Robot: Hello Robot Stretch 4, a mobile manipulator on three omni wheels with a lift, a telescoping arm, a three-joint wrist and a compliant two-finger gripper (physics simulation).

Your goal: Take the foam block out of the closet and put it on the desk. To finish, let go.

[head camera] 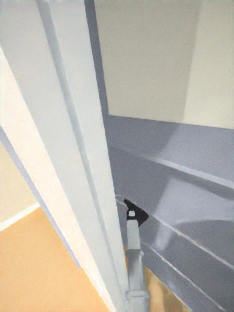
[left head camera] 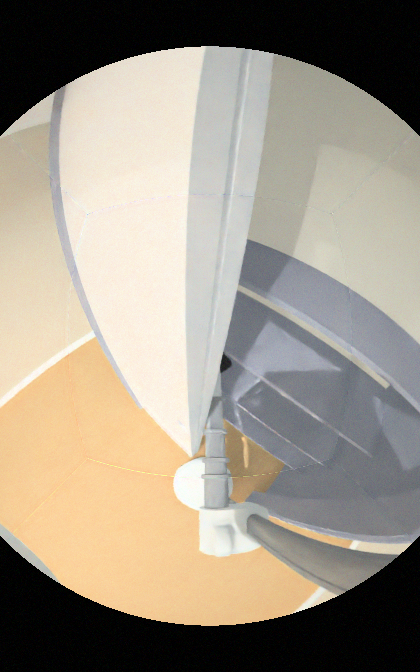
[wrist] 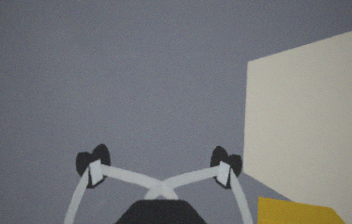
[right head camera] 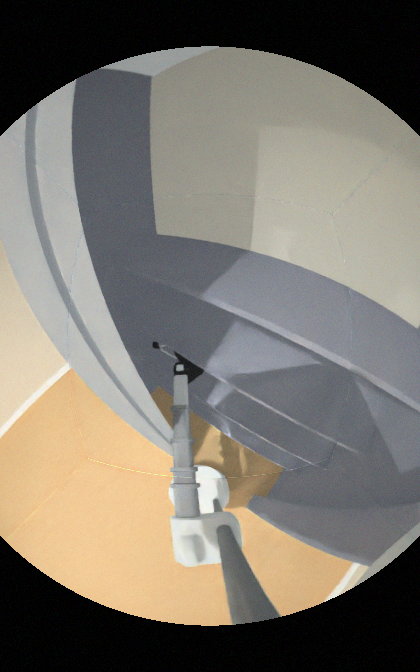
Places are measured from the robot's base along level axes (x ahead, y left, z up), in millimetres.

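Pixels of known places: gripper, fingertip midpoint: (wrist: 161,158).
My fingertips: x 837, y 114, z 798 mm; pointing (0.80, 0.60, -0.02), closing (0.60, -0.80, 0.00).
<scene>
Behind a point stands the place of what it marks.
The foam block (wrist: 299,212) @(x 955, y -17, z 728 mm) is yellow and shows in part at the bottom right edge of the wrist view, right of the right finger and outside the finger gap. It does not show in the head views. My gripper (wrist: 161,158) @(x 837, y 114, z 799 mm) (right head camera: 157,345) is open and empty, its fingertips wide apart before a grey-blue surface. In the head camera view its fingers are partly hidden by the pale upright panel. The grey-blue closet (head camera: 150,134) @(x 685, y -119, z 1293 mm) (left head camera: 310,285) (right head camera: 112,200) surrounds the gripper end of the arm. I cannot make out the desk in these views.
The tall pale upright panel (head camera: 70,115) @(x 262, y 67, z 1496 mm) (left head camera: 215,200) (right head camera: 47,210) stands close left of the arm (head camera: 135,270) @(x 298, y 2, z 913 mm) (left head camera: 216,450) (right head camera: 183,450). Ledges cross the closet on the right. A cream surface (wrist: 300,110) @(x 1114, y -2, z 853 mm) stands right in the wrist view. The orange floor (left head camera: 125,530) lies below.
</scene>
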